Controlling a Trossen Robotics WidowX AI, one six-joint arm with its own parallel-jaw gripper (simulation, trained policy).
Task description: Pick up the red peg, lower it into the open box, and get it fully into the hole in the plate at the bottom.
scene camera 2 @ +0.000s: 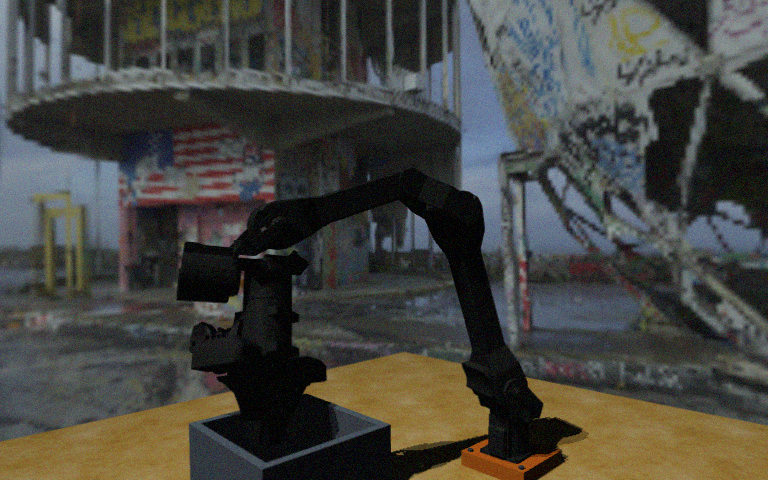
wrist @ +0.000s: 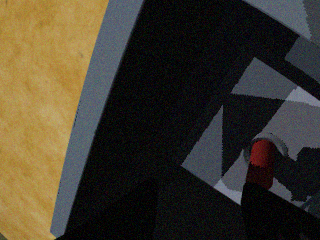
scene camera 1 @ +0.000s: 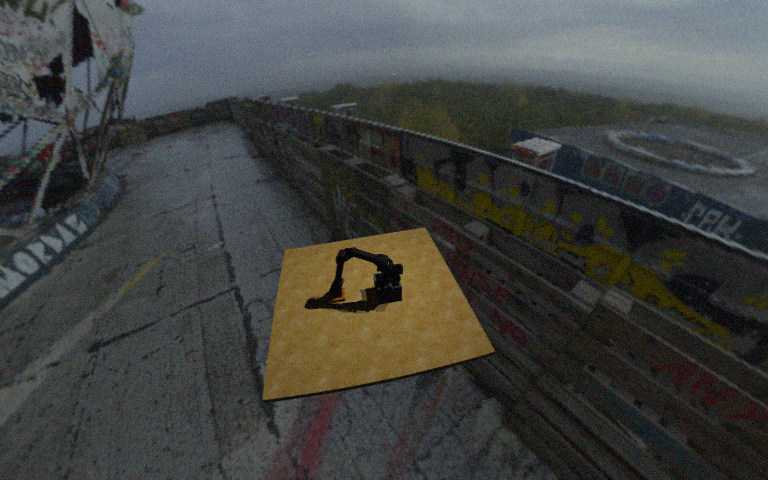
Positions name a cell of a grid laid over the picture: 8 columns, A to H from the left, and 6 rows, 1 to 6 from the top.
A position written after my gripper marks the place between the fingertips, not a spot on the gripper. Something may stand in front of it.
Observation:
I see my gripper (scene camera 2: C6), a box (wrist: D2) and a grey plate (wrist: G3).
My gripper is seen too in the wrist view (wrist: F5). Scene camera 2 does not show the grey plate: it is out of frame.

